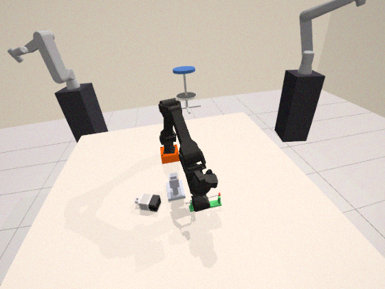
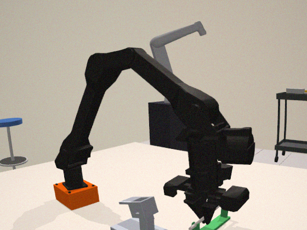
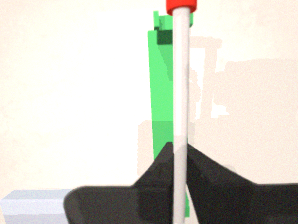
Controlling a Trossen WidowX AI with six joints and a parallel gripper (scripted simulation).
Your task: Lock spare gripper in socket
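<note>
Now: gripper tip 20 mm to the right of the green cradle and 10 mm past it. Round my gripper tip: spare gripper (240 mm to the right, 20 mm behind, 10 mm below); grey mount (110 mm to the right, 90 mm behind, 20 mm above).
</note>
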